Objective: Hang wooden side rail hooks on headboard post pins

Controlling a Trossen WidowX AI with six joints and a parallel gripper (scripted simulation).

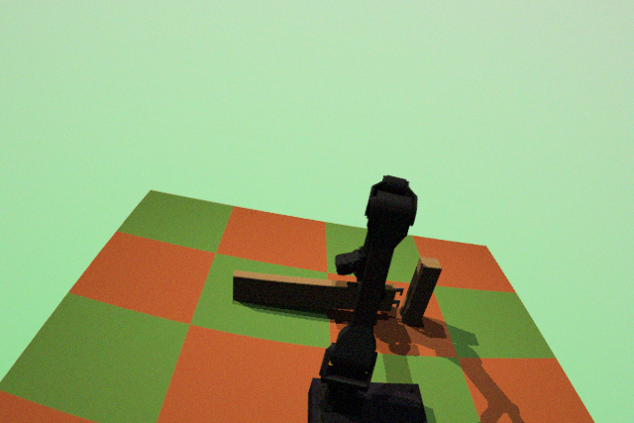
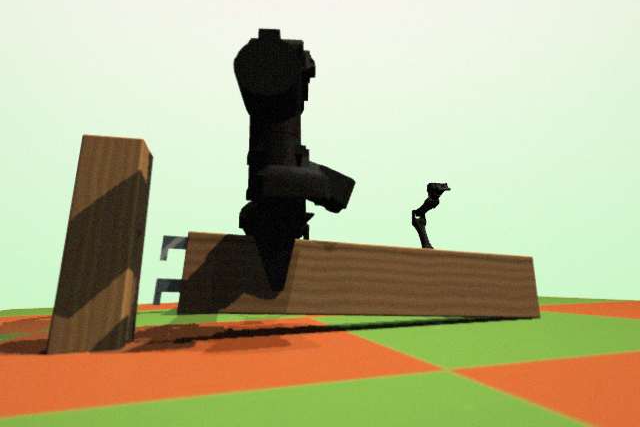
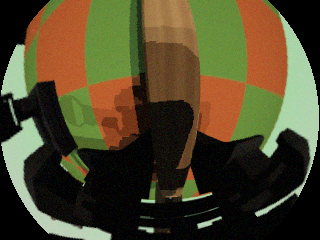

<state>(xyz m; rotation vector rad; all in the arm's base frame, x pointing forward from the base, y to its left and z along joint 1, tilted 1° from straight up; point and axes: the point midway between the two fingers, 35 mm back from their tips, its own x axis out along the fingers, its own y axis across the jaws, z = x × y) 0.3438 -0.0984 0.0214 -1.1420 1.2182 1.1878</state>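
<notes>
Now: gripper tip 15 cm to the left of the headboard post, 4 cm below it and 1 cm past it.
</notes>
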